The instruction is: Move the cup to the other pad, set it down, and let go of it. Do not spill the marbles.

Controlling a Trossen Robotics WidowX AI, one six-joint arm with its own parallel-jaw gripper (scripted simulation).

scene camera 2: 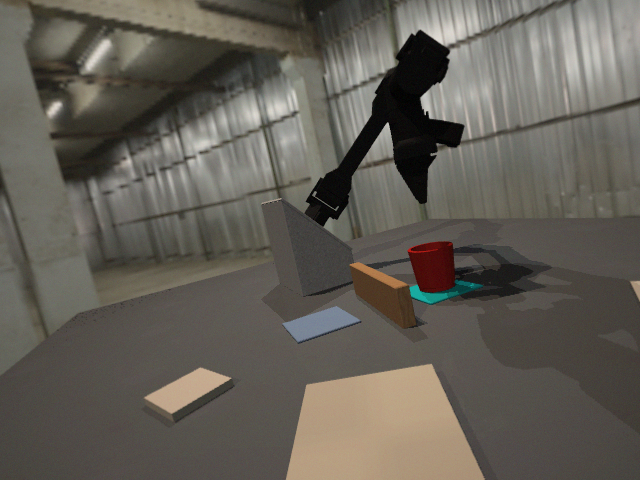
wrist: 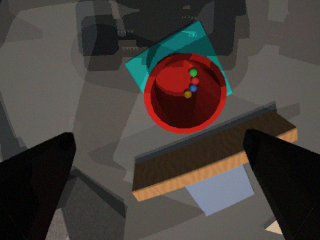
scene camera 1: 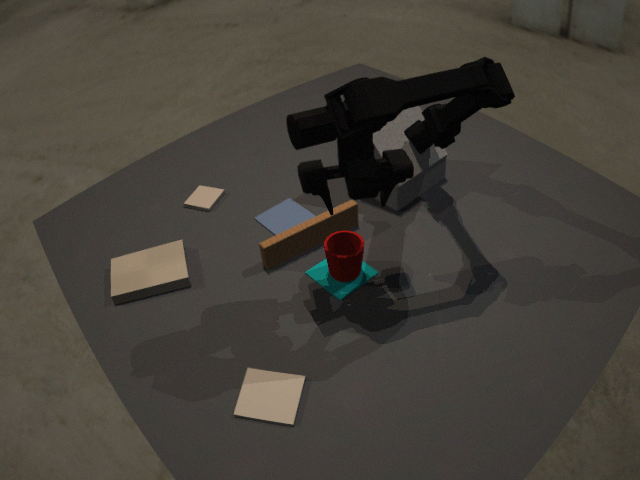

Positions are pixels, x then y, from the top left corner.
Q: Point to a pale blue pad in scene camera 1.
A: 288,213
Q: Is the gripper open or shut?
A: Open.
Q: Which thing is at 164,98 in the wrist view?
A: A red cup.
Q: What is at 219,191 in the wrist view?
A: A pale blue pad.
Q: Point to a wooden bar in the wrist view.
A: At 217,153
